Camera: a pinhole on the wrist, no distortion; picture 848 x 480 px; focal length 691.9 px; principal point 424.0 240.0 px. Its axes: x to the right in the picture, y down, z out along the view. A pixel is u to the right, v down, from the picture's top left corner.
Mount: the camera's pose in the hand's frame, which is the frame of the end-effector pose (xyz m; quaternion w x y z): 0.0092 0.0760 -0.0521 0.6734 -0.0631 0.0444 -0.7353
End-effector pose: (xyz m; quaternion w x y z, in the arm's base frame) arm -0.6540 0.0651 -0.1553 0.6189 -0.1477 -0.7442 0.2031
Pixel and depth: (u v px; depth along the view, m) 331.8 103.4 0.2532
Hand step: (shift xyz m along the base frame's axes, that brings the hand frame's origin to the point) -0.2047 0.0803 -0.0874
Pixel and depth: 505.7 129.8 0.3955
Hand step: -0.3452 -0.0026 -0.0707
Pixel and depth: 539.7 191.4 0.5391
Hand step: -0.4889 -0.0364 -0.0341
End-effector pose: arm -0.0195 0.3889 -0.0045 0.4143 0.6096 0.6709 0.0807
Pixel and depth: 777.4 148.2 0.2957
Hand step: 0.1156 -0.1130 -0.2027
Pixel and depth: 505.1 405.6 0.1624
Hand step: 0.1163 0.0354 -0.0639
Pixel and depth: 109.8 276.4 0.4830
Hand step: 0.5085 0.0212 -0.1394
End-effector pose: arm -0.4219 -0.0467 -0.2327 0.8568 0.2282 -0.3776 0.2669
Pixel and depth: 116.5 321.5 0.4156
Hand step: -0.2692 0.0331 0.3657
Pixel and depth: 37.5 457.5 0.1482
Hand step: -0.0949 0.0924 0.1466
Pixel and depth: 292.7 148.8 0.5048
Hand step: -0.3396 -0.1195 0.3346
